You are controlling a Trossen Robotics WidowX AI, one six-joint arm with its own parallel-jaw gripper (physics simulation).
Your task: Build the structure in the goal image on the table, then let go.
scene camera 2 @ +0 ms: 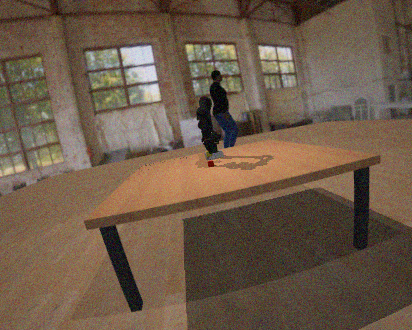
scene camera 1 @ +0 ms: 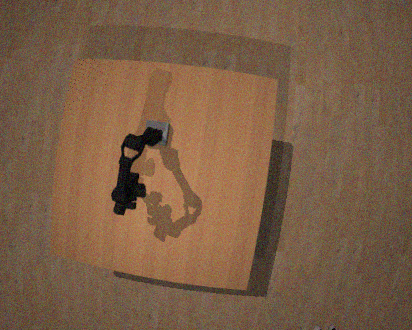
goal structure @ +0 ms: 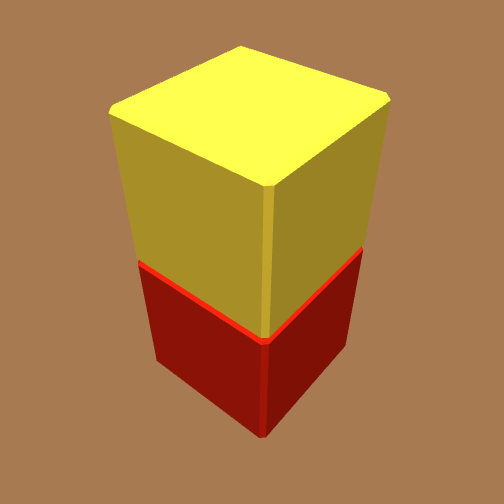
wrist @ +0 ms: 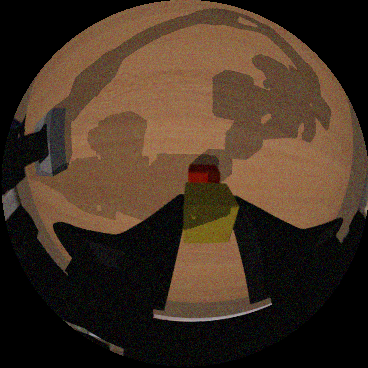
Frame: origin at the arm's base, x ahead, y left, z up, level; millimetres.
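Seen in the pictures: gripper, fingertip midpoint: (scene camera 2: 210,153) (wrist: 207,200); arm's base, origin of the base link: (scene camera 2: 214,152) (scene camera 1: 155,135) (wrist: 41,144).
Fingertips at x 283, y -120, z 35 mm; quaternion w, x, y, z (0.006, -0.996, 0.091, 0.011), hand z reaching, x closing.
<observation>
Pixels of each thing's middle, then the offset from my fingertips to it. Level surfaces: height alone.
- yellow block, body centre: (wrist: 206,212) dx -2, dy -8, dz +2 mm
- red block, body centre: (wrist: 202,181) (scene camera 2: 210,163) dx -1, dy -9, dz -62 mm
- table, its level: dz -78 mm
My gripper (wrist: 207,200) is shut on a yellow block (wrist: 207,214), which sits between the two black fingertips above the table. In the scene camera 2 view a bit of the yellow block (scene camera 2: 207,155) shows beside the dark arm. A red block (scene camera 2: 211,163) (wrist: 199,174) rests on the table (scene camera 1: 220,150) (scene camera 2: 165,185). In the wrist view it shows just past the far edge of the yellow block, partly covered by it and smaller. The gap between the two blocks cannot be judged. Neither block can be made out in the scene camera 1 view.
The arm's grey base plate (scene camera 1: 164,126) (wrist: 58,142) stands on the table, at the left in the wrist view. The arm's shadow falls across the table top. A person in a black top (scene camera 2: 219,98) stands behind the table.
</observation>
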